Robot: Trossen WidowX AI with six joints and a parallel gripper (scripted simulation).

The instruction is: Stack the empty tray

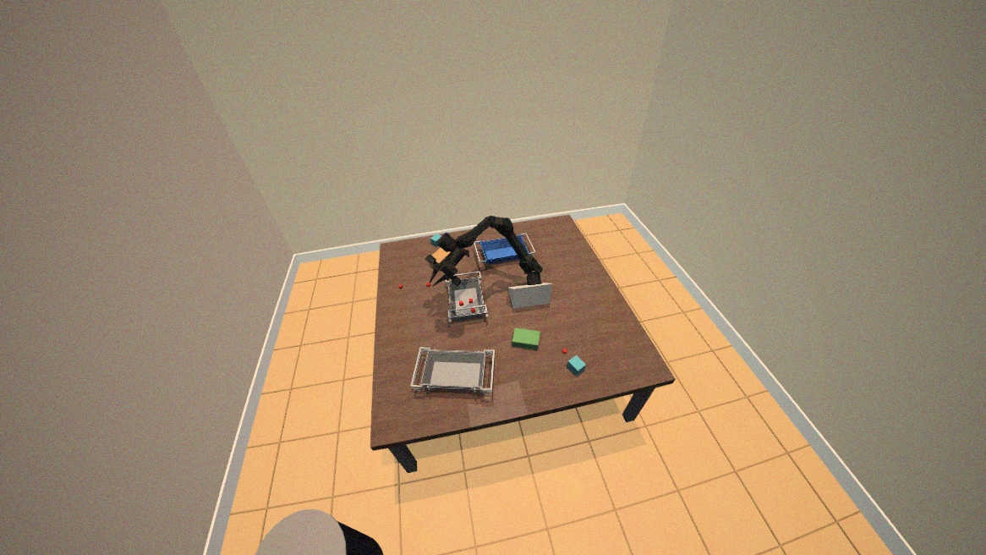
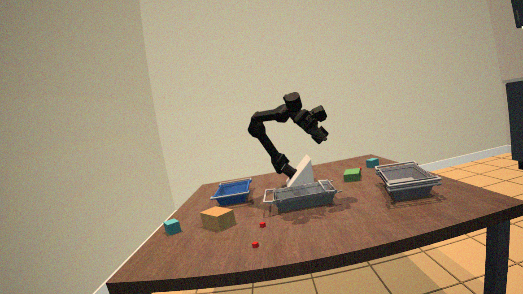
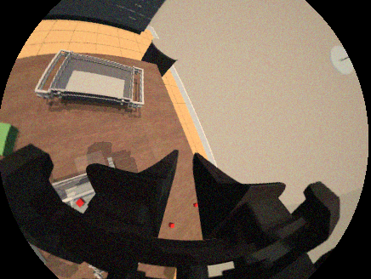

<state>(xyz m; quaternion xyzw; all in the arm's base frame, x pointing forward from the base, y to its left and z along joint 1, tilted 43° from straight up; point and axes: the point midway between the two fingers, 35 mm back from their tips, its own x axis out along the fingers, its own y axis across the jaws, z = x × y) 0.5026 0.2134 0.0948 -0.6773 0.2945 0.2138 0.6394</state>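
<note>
The blue tray lies 420 mm behind my gripper tip, 440 mm to the right of it and 230 mm below it. The rest, counted from my gripper tip: orange block: 40 mm behind, 460 mm to the right, 240 mm below; then green block: 390 mm behind, 200 mm to the left, 250 mm below.
</note>
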